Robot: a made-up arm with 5 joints. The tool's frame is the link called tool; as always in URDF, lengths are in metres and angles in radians.
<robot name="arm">
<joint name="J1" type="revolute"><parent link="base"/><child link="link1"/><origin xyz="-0.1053 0.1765 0.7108" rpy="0 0 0"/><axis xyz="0 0 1"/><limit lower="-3.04" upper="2.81"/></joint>
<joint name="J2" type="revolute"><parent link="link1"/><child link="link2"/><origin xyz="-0.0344 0.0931 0.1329" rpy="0 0 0"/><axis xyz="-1 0 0"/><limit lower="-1.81" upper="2.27"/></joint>
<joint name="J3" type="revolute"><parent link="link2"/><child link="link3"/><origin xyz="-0.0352 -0.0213 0.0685" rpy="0 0 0"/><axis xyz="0.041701 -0.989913 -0.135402"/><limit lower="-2.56" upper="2.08"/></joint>
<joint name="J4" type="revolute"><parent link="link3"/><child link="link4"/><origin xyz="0.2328 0.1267 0.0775" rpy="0 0 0"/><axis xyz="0.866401 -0.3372 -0.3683"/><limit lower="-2.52" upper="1.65"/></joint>
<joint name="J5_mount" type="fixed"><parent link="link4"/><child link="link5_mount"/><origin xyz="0.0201 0.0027 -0.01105" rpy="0 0 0"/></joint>
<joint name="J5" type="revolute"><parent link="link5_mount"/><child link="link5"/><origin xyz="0.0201 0.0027 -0.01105" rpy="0 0 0"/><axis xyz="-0.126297 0.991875 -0.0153"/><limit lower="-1.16" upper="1.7"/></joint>
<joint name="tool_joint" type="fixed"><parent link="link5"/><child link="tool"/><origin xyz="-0.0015 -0.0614 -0.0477" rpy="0 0 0"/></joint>
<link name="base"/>
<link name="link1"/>
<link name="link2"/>
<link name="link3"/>
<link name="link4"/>
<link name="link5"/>
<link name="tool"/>
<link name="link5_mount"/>
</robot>
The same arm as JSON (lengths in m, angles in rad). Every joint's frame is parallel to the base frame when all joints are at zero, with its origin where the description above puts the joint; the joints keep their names.
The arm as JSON. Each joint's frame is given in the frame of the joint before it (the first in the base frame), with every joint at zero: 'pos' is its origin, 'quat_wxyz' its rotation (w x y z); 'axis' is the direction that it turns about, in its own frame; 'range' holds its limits. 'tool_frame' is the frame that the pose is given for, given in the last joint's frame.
{"length_unit": "m", "angle_unit": "rad", "joints": [
  {"joint": "J1", "pos": [-0.1053, 0.1765, 0.7108], "quat_wxyz": [1.0, 0.0, 0.0, 0.0], "axis": [0.0, 0.0, 1.0], "range": [-3.04, 2.81]},
  {"joint": "J2", "pos": [-0.0344, 0.0931, 0.1329], "quat_wxyz": [1.0, 0.0, 0.0, 0.0], "axis": [-1.0, 0.0, 0.0], "range": [-1.81, 2.27]},
  {"joint": "J3", "pos": [-0.0352, -0.0213, 0.0685], "quat_wxyz": [1.0, 0.0, 0.0, 0.0], "axis": [0.041701, -0.989913, -0.135402], "range": [-2.56, 2.08]},
  {"joint": "J4", "pos": [0.2328, 0.1267, 0.0775], "quat_wxyz": [1.0, 0.0, 0.0, 0.0], "axis": [0.866401, -0.3372, -0.3683], "range": [-2.52, 1.65]},
  {"joint": "J5", "pos": [0.0402, 0.0054, -0.0221], "quat_wxyz": [1.0, 0.0, 0.0, 0.0], "axis": [-0.126297, 0.991875, -0.0153], "range": [-1.16, 1.7]}
], "tool_frame": {"pos": [-0.0015, -0.0614, -0.0477], "quat_wxyz": [1.0, 0.0, 0.0, 0.0]}}

